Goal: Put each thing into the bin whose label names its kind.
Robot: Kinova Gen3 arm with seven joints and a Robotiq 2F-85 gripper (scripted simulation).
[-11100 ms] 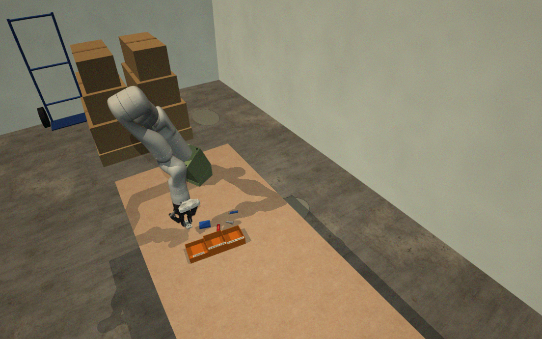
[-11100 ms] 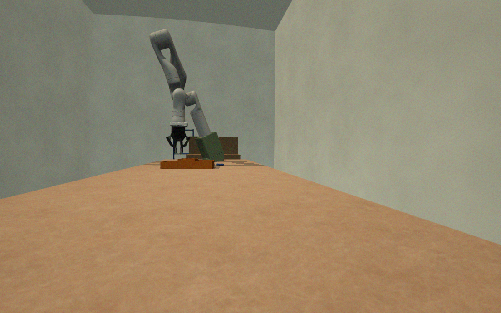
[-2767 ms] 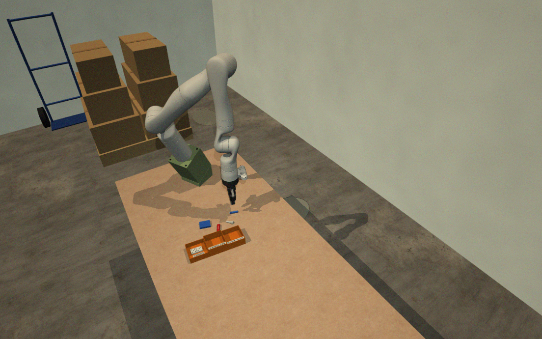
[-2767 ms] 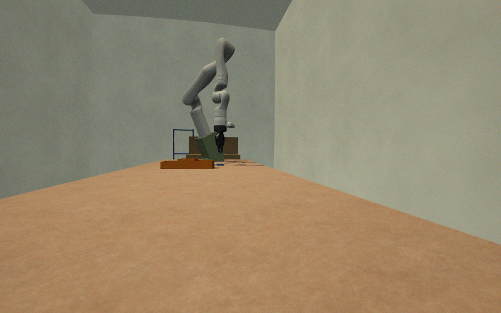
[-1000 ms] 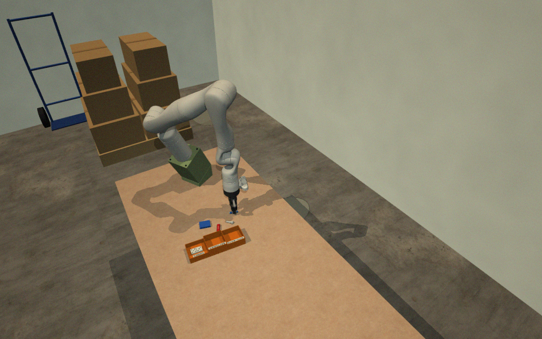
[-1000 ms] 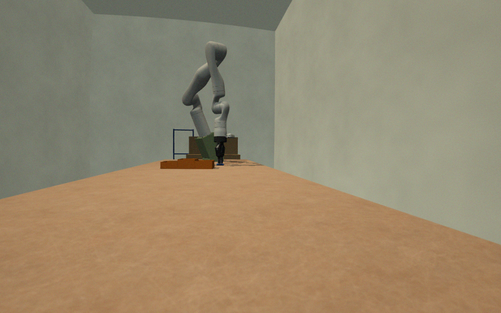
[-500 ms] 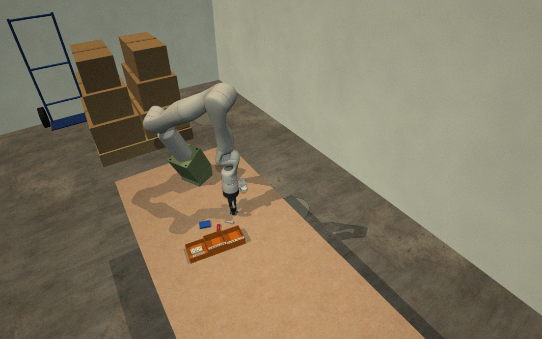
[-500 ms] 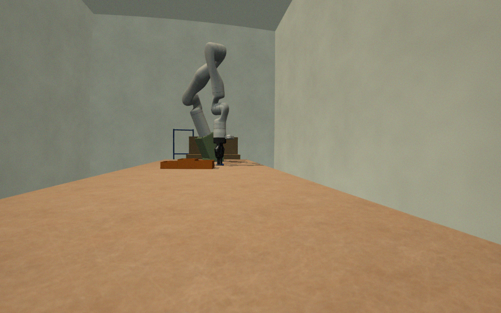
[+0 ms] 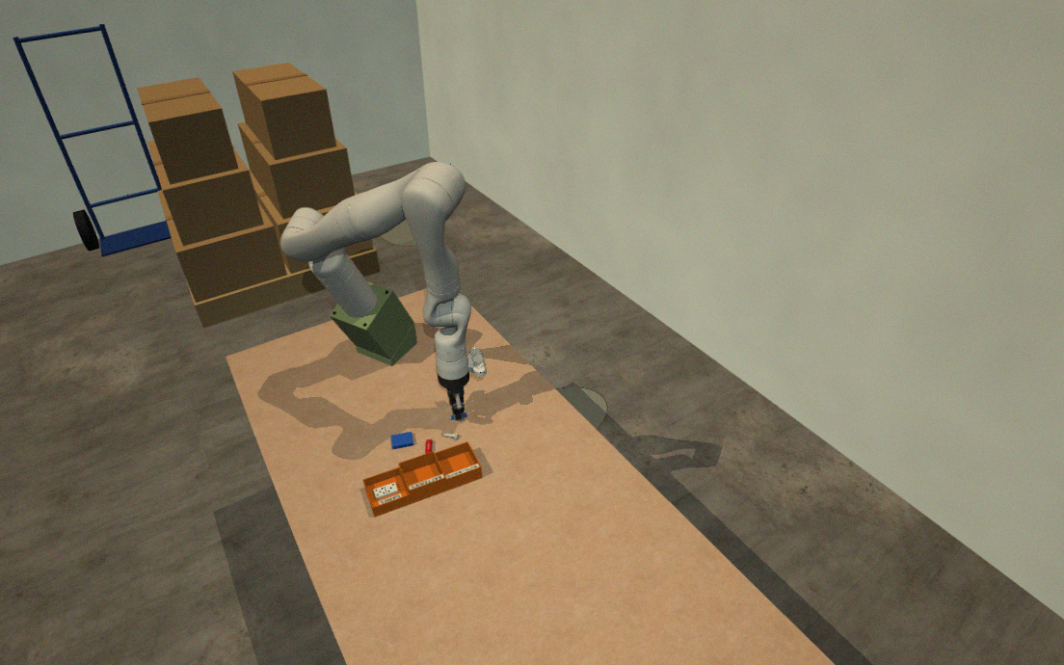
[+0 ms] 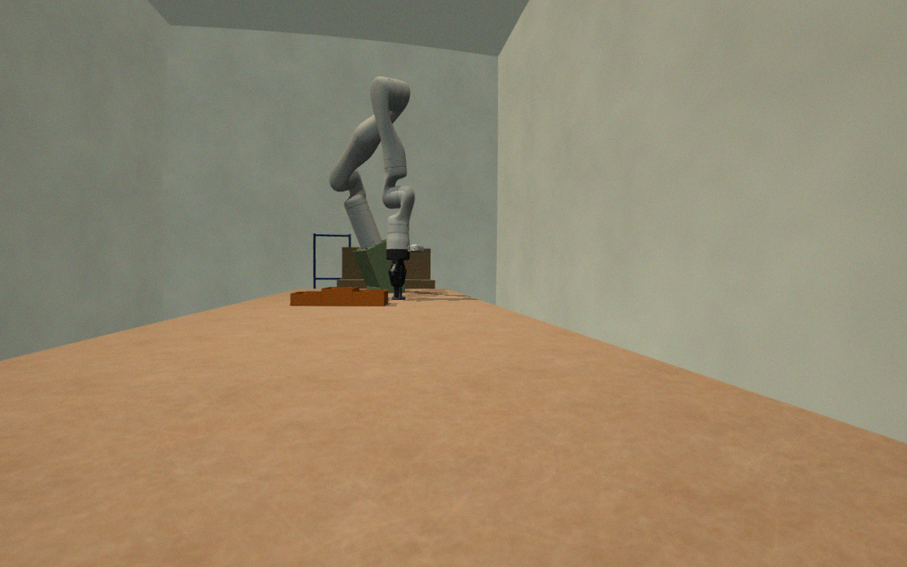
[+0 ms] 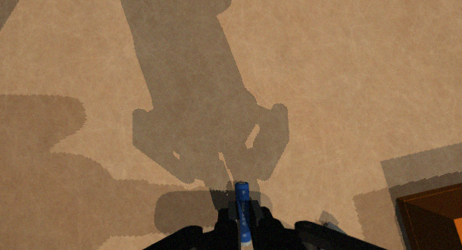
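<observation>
The joined orange bins lies 16 cm to the right of my hand and 15 cm ahead of it. Also, from my hand: thin blue stick-like thing 2 cm below; then grey bolt 6 cm ahead, 4 cm to the right, 2 cm below; then red battery 11 cm to the right, 6 cm ahead, 2 cm below.
</observation>
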